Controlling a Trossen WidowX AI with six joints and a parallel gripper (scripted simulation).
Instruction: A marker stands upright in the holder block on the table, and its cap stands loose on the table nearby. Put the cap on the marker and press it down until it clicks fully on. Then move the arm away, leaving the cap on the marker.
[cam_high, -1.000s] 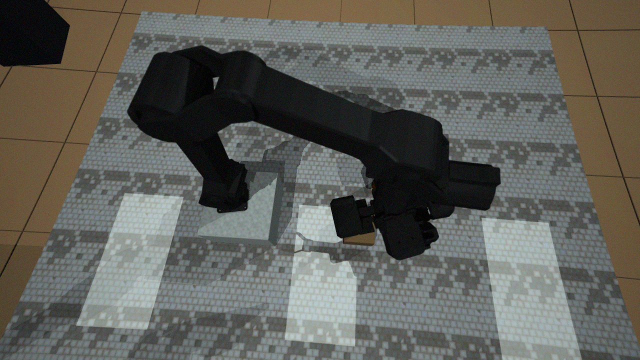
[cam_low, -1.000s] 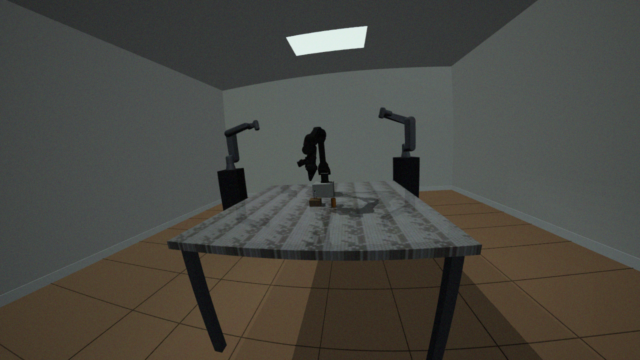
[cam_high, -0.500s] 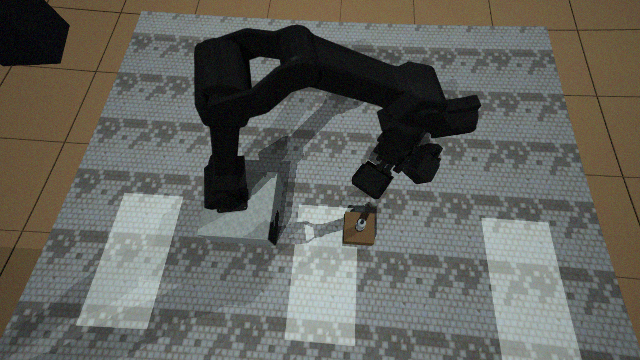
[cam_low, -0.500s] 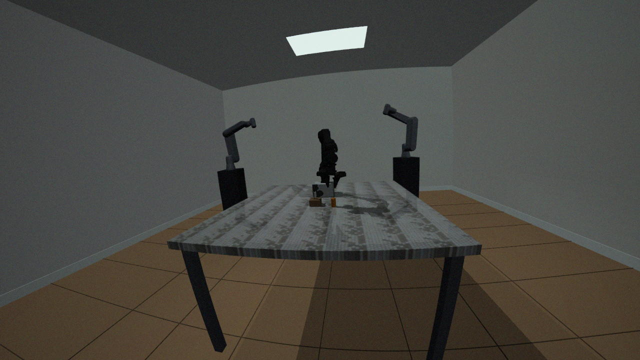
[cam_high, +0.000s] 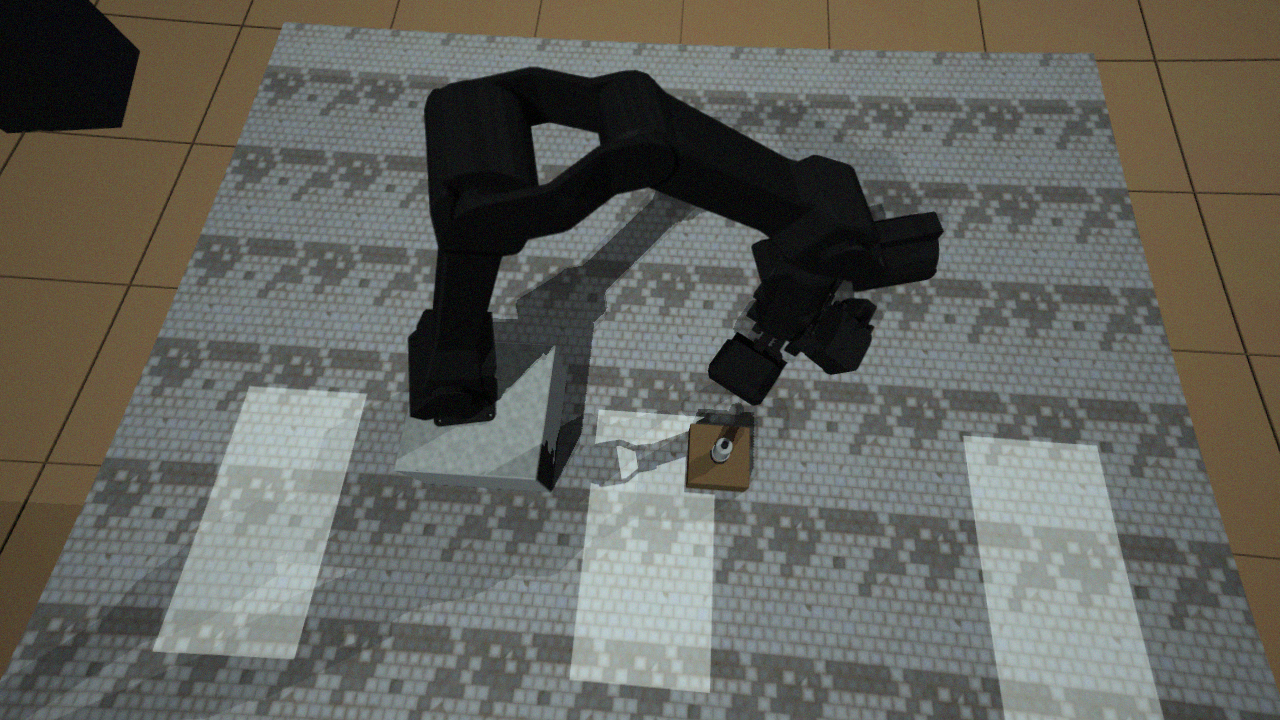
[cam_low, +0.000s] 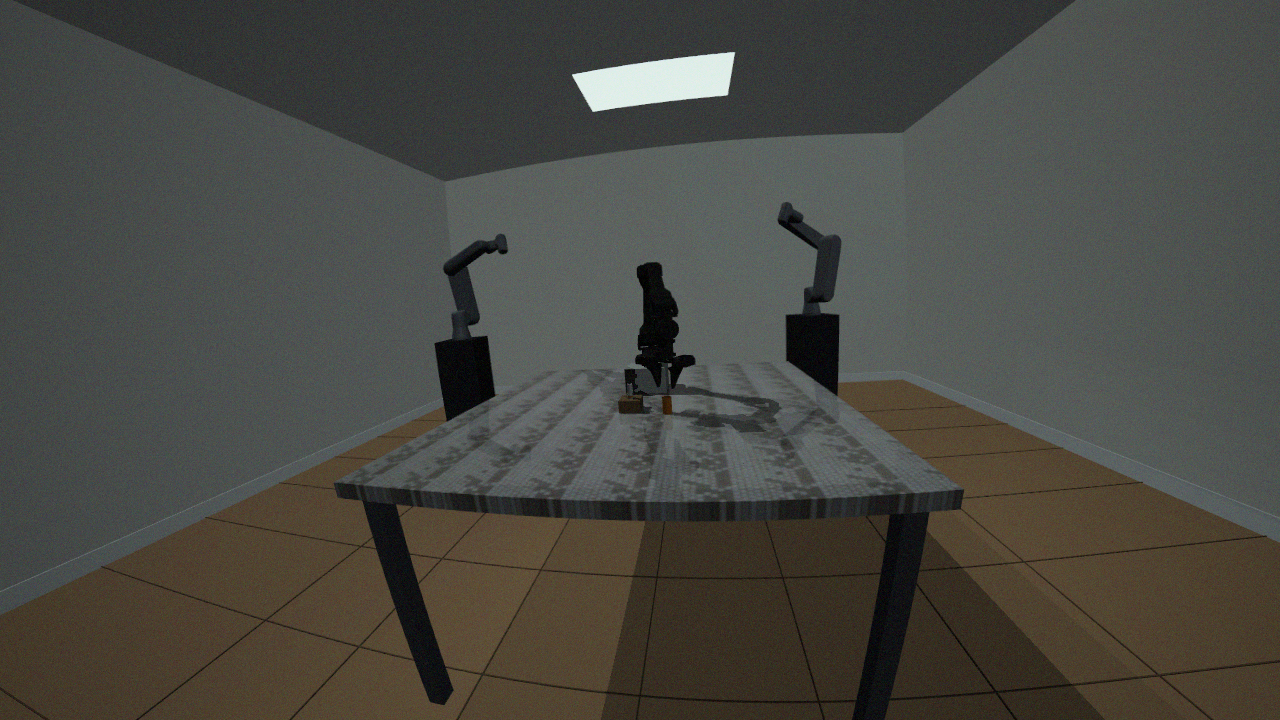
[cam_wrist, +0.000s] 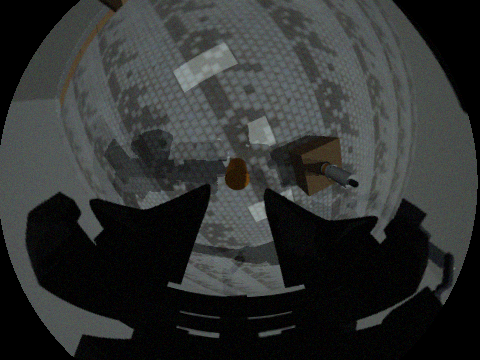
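Now: the orange cap 5 cm below my gripper tip. From my gripper tip the other things lie so: holder block: 7 cm behind, 11 cm to the right, 6 cm below.
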